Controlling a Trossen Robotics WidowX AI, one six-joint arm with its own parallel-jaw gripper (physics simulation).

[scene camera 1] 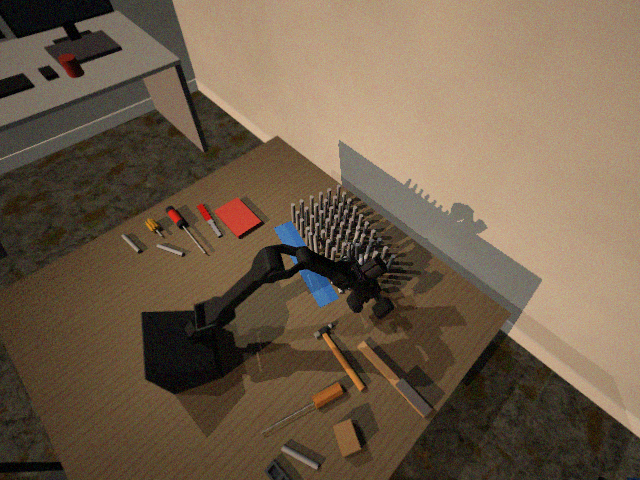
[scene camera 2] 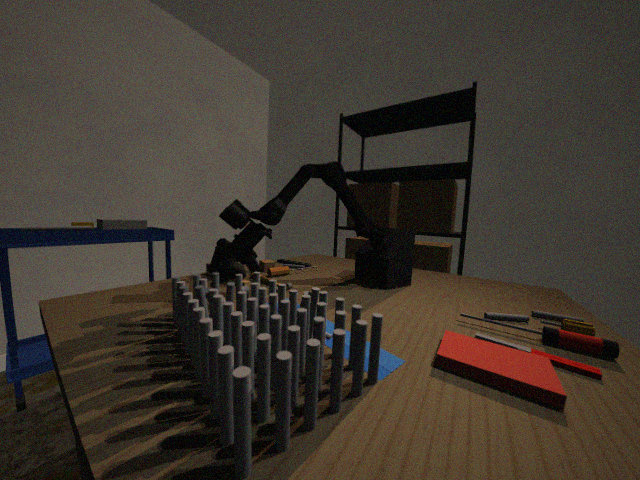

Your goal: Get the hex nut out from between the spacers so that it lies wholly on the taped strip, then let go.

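Seen in the pictures: gripper, fingertip midpoint: (scene camera 1: 386, 299) (scene camera 2: 210, 278); arm's base, link origin: (scene camera 1: 194, 330) (scene camera 2: 381, 248).
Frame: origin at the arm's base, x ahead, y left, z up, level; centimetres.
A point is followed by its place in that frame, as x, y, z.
Observation:
Many upright grey spacers (scene camera 1: 338, 222) (scene camera 2: 283, 403) stand in a dense group. The blue taped strip (scene camera 1: 324, 295) @[40.9, -14.1, -14.5] (scene camera 2: 386, 363) @[49.4, 19.4, -14.5] lies along one side of them, partly covered by the arm in scene camera 1. My gripper (scene camera 1: 369, 305) (scene camera 2: 231, 264) is open and empty, low at the end of the spacer group away from the red box. A small pale piece (scene camera 1: 340, 290) @[46.1, -17.1, -13.1] shows at the strip's edge near the gripper in scene camera 1; I cannot tell whether it is the nut. The hex nut cannot be made out surely among the spacers.
A hammer (scene camera 1: 343, 360) @[29.0, -35.1, -12.6], a file (scene camera 1: 395, 379) @[36.8, -50.2, -12.8] and an orange-handled screwdriver (scene camera 1: 328, 395) @[18.0, -39.1, -11.0] lie on the gripper's side of the table, with a wooden block (scene camera 1: 346, 437) @[14.1, -50.2, -10.4]. A red box (scene camera 1: 238, 217) @[38.5, 34.7, -12.5] (scene camera 2: 498, 366) @[42.0, 36.1, -12.5] and a red-black screwdriver (scene camera 1: 176, 217) @[19.9, 50.5, -11.2] (scene camera 2: 578, 342) @[21.7, 51.7, -12.5] lie beyond the strip's other end.

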